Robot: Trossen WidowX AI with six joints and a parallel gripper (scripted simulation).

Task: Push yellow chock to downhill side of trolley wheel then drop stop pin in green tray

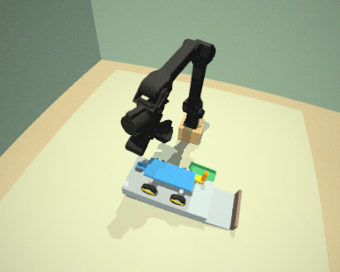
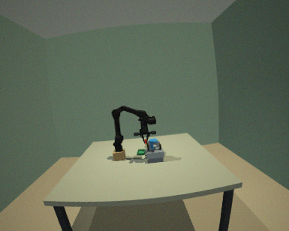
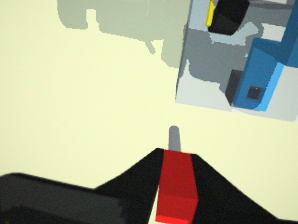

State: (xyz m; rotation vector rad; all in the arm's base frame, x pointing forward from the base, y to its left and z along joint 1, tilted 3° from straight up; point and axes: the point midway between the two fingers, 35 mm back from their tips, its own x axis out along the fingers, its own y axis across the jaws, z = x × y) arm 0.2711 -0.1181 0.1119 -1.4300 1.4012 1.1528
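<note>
Right now the green tray is 24 cm to the left of my gripper tip, 19 cm below it and 7 cm behind it. Round my gripper tip: brown end stop: 41 cm to the left, 15 cm below, 5 cm ahead; then blue trolley: 14 cm to the left, 7 cm ahead, 6 cm below; then red-headed stop pin: right at my gripper tip.
</note>
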